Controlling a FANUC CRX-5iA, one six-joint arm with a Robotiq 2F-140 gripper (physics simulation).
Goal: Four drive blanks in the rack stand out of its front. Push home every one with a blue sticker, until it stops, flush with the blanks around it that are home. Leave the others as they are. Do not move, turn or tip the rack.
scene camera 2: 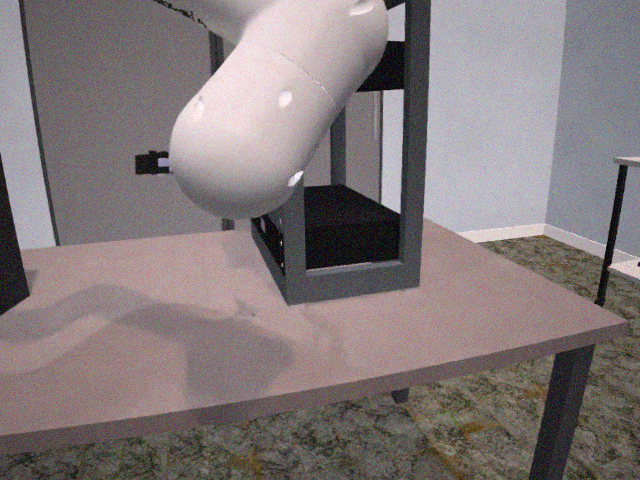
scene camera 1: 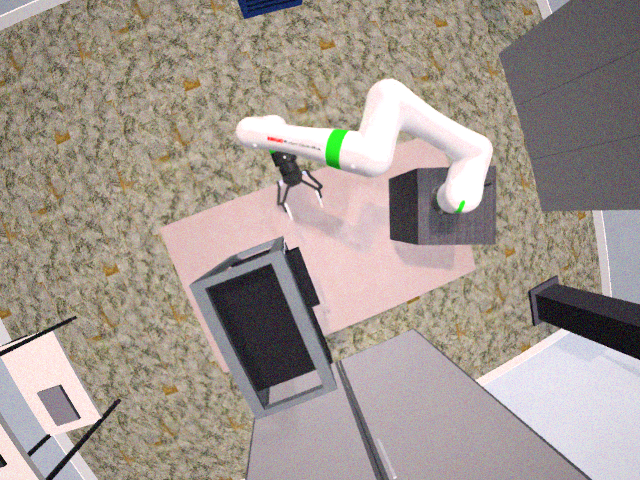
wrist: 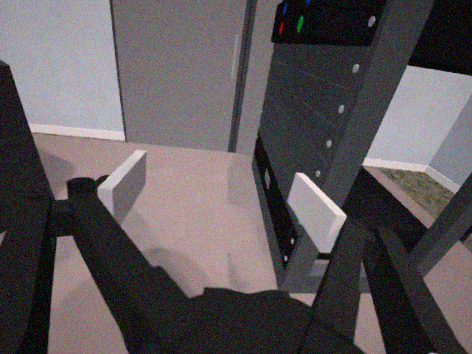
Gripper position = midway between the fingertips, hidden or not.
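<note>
The gripper (scene camera 1: 307, 213) is in the scene, and the wrist view shows the gripper (wrist: 222, 178) too.
</note>
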